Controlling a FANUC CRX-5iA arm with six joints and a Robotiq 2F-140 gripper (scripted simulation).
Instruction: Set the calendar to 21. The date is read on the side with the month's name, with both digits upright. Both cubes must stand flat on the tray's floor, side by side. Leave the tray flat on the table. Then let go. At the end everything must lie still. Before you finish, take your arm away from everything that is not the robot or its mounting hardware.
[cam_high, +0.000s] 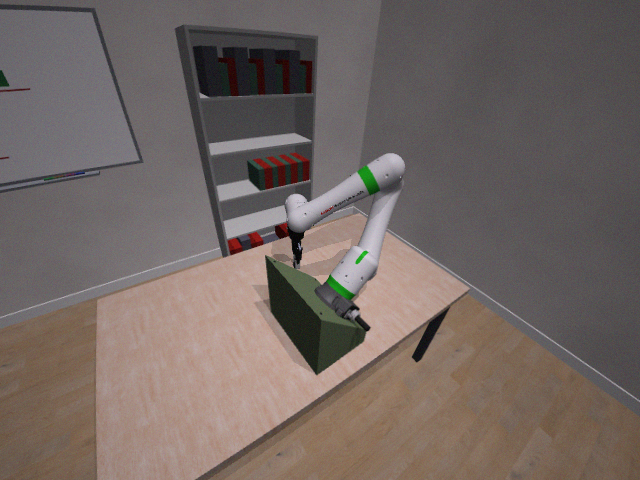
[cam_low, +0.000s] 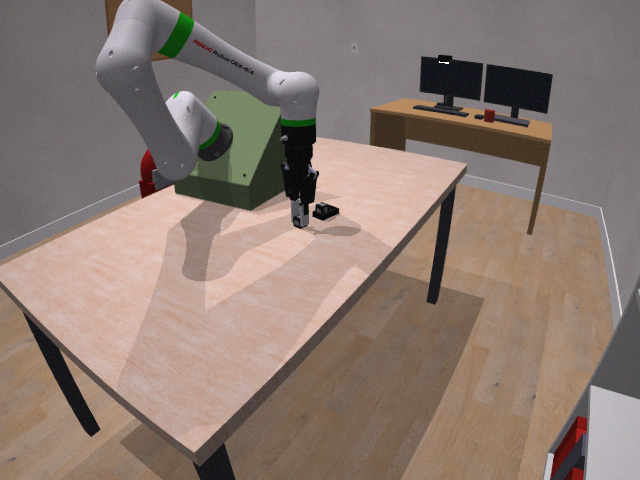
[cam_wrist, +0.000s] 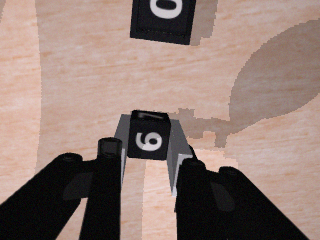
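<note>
Right now my hand is 30 mm short of the black tray, 100 mm to the right of it and 30 mm above it.
</note>
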